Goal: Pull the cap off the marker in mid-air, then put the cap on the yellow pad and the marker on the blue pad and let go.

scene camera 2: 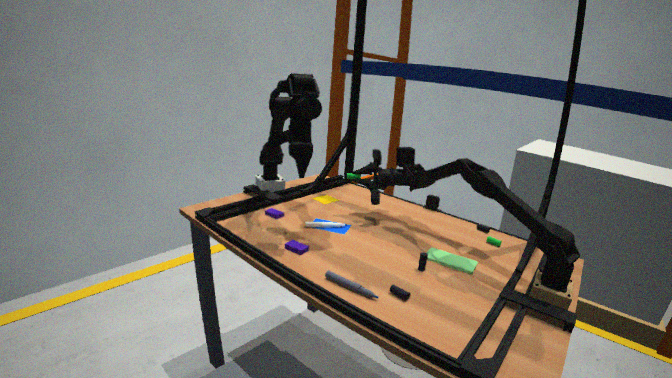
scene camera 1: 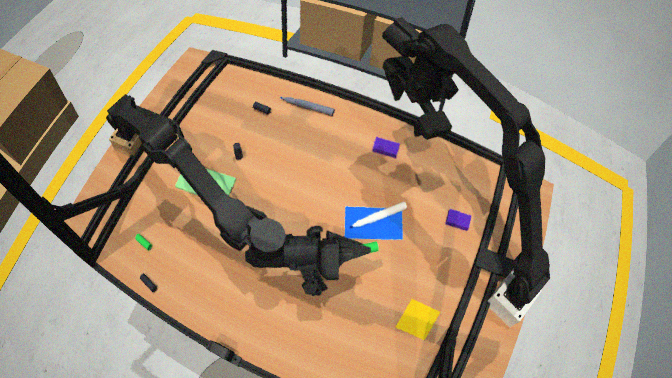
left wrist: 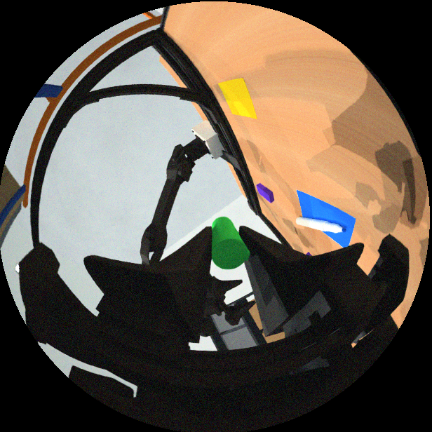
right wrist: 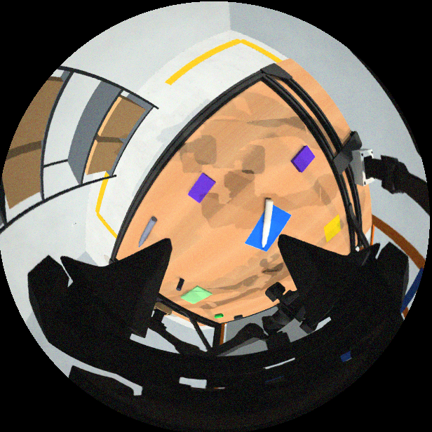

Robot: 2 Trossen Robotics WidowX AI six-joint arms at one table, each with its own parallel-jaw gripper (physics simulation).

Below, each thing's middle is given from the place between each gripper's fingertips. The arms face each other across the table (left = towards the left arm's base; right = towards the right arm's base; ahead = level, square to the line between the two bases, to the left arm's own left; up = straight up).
Now: right hand 20 cm above the blue pad (scene camera 1: 390, 227), 15 cm past it and 1 cm to the left of it. From my right hand the other things lie so: yellow pad (scene camera 1: 418, 319) (32 cm behind, 20 cm below, 19 cm to the right).
Right now my left hand is 12 cm short of the blue pad, 2 cm to the right of it and 14 cm above it. The rest, counted from my left hand: yellow pad (5 cm behind, 16 cm to the right, 14 cm below).
